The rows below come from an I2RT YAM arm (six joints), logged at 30 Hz.
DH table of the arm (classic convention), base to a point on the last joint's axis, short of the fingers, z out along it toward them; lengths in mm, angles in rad. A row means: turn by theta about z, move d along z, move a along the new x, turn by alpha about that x. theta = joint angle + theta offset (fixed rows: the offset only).
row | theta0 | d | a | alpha
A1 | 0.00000 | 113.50 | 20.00 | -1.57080
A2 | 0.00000 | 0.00 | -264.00 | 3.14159
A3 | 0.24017 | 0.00 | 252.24 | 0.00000
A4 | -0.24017 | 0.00 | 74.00 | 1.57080
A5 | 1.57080 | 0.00 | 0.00 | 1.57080
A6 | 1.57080 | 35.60 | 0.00 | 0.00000
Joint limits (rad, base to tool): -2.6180..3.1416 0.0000..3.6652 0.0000..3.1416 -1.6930..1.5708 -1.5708..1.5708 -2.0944..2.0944
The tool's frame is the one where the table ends.
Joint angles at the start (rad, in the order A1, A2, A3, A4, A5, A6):
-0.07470, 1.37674, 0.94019, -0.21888, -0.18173, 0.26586
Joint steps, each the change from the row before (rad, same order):
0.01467, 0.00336, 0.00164, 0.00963, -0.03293, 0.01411
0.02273, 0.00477, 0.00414, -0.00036, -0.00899, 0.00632
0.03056, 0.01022, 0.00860, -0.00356, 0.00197, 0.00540
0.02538, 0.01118, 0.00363, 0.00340, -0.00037, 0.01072
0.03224, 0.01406, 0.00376, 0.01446, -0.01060, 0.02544
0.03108, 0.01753, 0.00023, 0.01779, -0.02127, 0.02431
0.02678, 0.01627, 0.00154, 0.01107, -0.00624, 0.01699
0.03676, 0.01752, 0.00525, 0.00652, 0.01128, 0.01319
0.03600, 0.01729, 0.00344, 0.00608, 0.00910, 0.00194
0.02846, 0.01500, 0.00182, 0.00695, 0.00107, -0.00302
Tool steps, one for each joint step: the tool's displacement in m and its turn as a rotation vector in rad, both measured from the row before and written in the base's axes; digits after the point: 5 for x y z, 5 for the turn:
0.00140, 0.00552, 0.00057, 0.03055, -0.00720, 0.03247
0.00126, 0.00718, 0.00004, 0.01045, 0.00186, 0.02617
0.00221, 0.00924, -0.00037, 0.00313, 0.00631, 0.02580
0.00200, 0.00785, -0.00172, 0.00848, 0.00656, 0.01930
0.00270, 0.01050, -0.00155, 0.02604, 0.00248, 0.02553
0.00252, 0.01071, -0.00345, 0.03124, 0.00746, 0.03362
0.00200, 0.00896, -0.00335, 0.01600, 0.00955, 0.02172
0.00171, 0.01173, -0.00305, 0.00200, 0.00940, 0.02002
0.00096, 0.01168, -0.00367, -0.00543, 0.00745, 0.02768
0.00052, 0.00957, -0.00343, -0.00398, 0.00483, 0.02945

